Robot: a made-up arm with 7 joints. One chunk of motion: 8 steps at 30 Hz.
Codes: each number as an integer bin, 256 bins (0 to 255) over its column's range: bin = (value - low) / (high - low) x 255, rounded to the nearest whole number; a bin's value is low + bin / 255 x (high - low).
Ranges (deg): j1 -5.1..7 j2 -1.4..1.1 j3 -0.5..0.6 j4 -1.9..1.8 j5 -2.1..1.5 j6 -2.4..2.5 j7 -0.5..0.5
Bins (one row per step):
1: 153 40 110 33 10 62 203
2: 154 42 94 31 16 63 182
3: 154 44 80 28 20 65 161
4: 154 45 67 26 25 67 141
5: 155 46 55 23 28 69 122
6: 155 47 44 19 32 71 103
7: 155 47 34 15 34 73 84
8: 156 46 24 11 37 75 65
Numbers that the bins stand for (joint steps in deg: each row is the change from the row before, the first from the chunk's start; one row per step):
1: 2.160 -1.008 -0.025 -1.421 -1.959 -1.209 0.296
2: 2.207 -0.988 -0.095 -1.450 -1.874 -1.189 0.214
3: 2.207 -0.969 -0.155 -1.494 -1.818 -1.151 0.131
4: 2.207 -0.959 -0.211 -1.523 -1.747 -1.113 0.053
5: 2.255 -0.949 -0.263 -1.566 -1.705 -1.074 -0.022
6: 2.255 -0.939 -0.310 -1.624 -1.648 -1.036 -0.096
7: 2.255 -0.939 -0.353 -1.682 -1.620 -0.997 -0.171
8: 2.302 -0.949 -0.396 -1.740 -1.578 -0.959 -0.245

